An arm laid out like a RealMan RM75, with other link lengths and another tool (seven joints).
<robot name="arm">
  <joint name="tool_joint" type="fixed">
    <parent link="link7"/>
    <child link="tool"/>
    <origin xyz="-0.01 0.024 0.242" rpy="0.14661 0 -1.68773"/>
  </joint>
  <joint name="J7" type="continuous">
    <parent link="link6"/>
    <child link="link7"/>
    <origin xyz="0 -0.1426 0" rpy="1.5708 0 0"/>
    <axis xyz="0 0 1"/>
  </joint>
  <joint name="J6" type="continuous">
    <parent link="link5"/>
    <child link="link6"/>
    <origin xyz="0 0 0" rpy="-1.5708 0 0"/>
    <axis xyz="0 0 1"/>
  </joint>
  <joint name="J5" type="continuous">
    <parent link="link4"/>
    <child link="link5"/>
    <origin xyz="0 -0.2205 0" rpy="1.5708 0 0"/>
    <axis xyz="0 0 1"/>
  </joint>
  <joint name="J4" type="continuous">
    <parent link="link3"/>
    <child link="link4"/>
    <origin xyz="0 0 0" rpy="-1.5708 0 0"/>
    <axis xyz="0 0 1"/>
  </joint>
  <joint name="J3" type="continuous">
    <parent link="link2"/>
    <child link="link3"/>
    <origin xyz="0 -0.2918 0" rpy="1.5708 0 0"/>
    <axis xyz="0 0 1"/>
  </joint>
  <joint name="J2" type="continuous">
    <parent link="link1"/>
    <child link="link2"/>
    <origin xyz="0 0 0" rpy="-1.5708 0 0"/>
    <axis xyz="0 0 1"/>
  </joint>
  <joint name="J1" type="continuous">
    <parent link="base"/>
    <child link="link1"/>
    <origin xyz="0 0 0.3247" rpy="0 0 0"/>
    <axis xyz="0 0 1"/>
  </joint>
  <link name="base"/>
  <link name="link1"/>
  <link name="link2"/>
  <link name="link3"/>
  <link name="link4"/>
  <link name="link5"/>
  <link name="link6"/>
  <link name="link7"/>
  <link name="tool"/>
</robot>
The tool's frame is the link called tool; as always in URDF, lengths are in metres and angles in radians. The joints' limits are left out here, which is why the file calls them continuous.
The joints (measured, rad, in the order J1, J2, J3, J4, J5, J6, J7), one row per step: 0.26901, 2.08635, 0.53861, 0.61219, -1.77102, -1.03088, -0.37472; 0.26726, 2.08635, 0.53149, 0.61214, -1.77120, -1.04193, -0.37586; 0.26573, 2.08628, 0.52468, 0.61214, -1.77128, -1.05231, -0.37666; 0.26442, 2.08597, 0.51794, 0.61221, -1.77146, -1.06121, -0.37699; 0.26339, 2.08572, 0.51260, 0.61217, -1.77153, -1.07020, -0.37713; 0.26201, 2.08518, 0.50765, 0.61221, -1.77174, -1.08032, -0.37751; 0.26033, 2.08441, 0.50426, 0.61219, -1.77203, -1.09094, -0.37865; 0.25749, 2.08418, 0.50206, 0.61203, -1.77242, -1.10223, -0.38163; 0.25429, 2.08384, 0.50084, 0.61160, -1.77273, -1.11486, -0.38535; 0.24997, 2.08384, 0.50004, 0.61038, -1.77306, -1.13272, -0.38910; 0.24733, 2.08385, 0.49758, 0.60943, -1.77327, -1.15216, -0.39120; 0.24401, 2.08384, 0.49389, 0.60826, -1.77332, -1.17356, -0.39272
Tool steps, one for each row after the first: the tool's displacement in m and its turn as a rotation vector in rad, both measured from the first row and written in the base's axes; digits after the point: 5 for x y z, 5 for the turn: -0.00208, -0.00122, 0.00110, 0.00398, -0.00285, 0.00655; -0.00411, -0.00237, 0.00214, 0.00768, -0.00522, 0.01281; -0.00599, -0.00349, 0.00279, 0.01013, -0.00728, 0.01872; -0.00774, -0.00431, 0.00399, 0.01386, -0.00880, 0.02410; -0.00938, -0.00514, 0.00583, 0.01895, -0.01069, 0.02960; -0.01059, -0.00580, 0.00851, 0.02580, -0.01329, 0.03435; -0.01124, -0.00670, 0.01158, 0.03403, -0.01712, 0.03781; -0.01156, -0.00756, 0.01555, 0.04432, -0.02183, 0.04084; -0.01189, -0.00870, 0.02139, 0.05962, -0.02690, 0.04436; -0.01379, -0.00964, 0.02718, 0.07507, -0.03029, 0.05091; -0.01576, -0.01106, 0.03323, 0.09134, -0.03350, 0.05794
